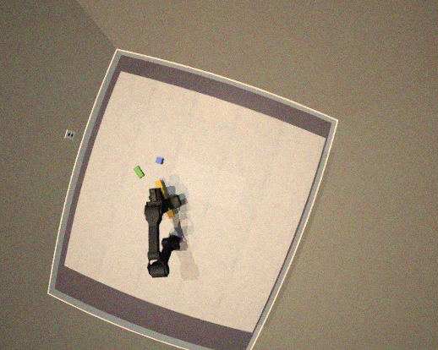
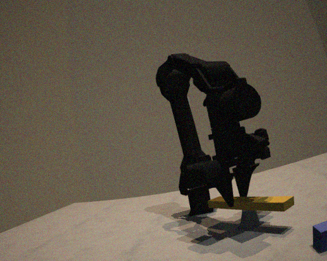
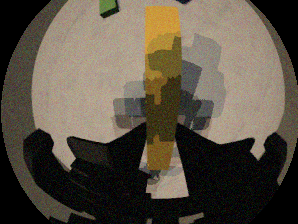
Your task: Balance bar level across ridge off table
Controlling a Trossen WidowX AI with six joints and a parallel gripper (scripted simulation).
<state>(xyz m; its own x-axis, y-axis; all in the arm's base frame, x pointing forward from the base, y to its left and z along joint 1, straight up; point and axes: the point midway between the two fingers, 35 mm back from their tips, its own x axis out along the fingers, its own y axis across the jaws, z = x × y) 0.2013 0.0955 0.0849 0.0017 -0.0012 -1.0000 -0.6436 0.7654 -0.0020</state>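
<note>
Now: gripper tip 2 cm to the right of the yellow bar and 2 cm short of it. From my gripper tip the other things lie so: blue cube (21 cm ahead, 12 cm to the left, 3 cm below); then green block (22 cm to the left, 11 cm ahead, 4 cm below).
</note>
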